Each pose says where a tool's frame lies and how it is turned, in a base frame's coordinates. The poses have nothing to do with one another.
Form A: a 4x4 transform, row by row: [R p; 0 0 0 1], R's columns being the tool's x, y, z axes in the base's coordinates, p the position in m. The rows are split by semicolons.
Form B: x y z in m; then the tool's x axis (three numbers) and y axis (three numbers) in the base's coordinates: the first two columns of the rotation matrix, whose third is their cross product. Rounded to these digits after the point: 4 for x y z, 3 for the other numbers.
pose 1, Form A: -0.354 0.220 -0.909 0.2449; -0.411 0.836 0.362 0.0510; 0.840 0.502 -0.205 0.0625; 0 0 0 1
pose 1, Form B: 0.2449 0.0510 0.0625 -0.354 -0.411 0.840 0.220 0.836 0.502
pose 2, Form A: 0.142 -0.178 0.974 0.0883; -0.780 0.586 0.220 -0.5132; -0.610 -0.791 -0.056 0.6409; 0 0 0 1
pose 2, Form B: 0.0883 -0.5132 0.6409 0.142 -0.780 -0.610 -0.178 0.586 -0.791
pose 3, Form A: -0.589 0.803 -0.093 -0.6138; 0.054 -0.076 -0.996 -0.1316; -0.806 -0.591 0.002 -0.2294; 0 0 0 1
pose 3, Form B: -0.6138 -0.1316 -0.2294 -0.589 0.054 -0.806 0.803 -0.076 -0.591
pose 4, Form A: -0.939 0.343 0.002 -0.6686; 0.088 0.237 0.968 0.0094; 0.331 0.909 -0.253 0.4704; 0 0 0 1
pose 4, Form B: -0.6686 0.0094 0.4704 -0.939 0.088 0.331 0.343 0.237 0.909
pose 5, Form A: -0.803 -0.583 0.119 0.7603; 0.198 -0.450 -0.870 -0.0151; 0.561 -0.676 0.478 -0.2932; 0 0 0 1
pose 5, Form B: 0.7603 -0.0151 -0.2932 -0.803 0.198 0.561 -0.583 -0.450 -0.676
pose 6, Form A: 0.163 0.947 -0.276 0.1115; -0.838 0.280 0.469 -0.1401; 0.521 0.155 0.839 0.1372; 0 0 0 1
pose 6, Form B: 0.1115 -0.1401 0.1372 0.163 -0.838 0.521 0.947 0.280 0.155
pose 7, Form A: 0.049 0.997 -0.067 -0.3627; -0.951 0.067 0.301 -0.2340; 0.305 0.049 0.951 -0.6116; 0 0 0 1
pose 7, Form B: -0.3627 -0.2340 -0.6116 0.049 -0.951 0.305 0.997 0.067 0.049
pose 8, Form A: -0.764 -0.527 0.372 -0.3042; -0.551 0.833 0.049 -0.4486; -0.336 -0.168 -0.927 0.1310; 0 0 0 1
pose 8, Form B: -0.3042 -0.4486 0.1310 -0.764 -0.551 -0.336 -0.527 0.833 -0.168
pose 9, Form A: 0.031 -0.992 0.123 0.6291; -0.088 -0.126 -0.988 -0.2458; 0.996 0.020 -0.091 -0.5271; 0 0 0 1
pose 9, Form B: 0.6291 -0.2458 -0.5271 0.031 -0.088 0.996 -0.992 -0.126 0.020
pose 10, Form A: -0.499 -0.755 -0.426 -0.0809; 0.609 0.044 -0.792 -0.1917; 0.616 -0.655 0.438 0.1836; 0 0 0 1
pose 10, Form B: -0.0809 -0.1917 0.1836 -0.499 0.609 0.616 -0.755 0.044 -0.655
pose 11, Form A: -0.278 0.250 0.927 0.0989; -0.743 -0.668 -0.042 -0.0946; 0.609 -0.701 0.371 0.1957; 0 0 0 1
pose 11, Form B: 0.0989 -0.0946 0.1957 -0.278 -0.743 0.609 0.250 -0.668 -0.701
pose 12, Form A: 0.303 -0.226 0.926 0.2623; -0.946 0.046 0.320 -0.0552; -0.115 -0.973 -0.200 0.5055; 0 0 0 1
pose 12, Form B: 0.2623 -0.0552 0.5055 0.303 -0.946 -0.115 -0.226 0.046 -0.973
